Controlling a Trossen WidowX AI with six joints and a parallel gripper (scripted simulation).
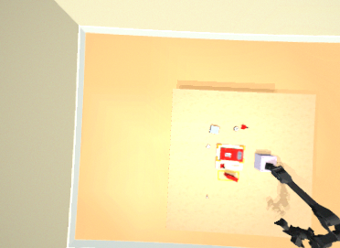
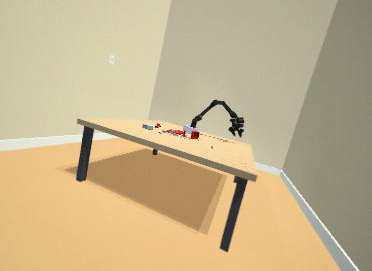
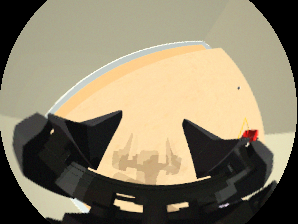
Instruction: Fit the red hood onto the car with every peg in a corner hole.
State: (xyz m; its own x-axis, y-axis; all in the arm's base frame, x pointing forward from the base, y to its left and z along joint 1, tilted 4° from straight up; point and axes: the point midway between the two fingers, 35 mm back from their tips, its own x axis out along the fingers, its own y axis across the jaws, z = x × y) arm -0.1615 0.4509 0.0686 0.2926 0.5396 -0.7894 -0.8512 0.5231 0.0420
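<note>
The red hood lies 42 cm ahead of my gripper tip, 30 cm to the right of it and 5 cm below it.
</note>
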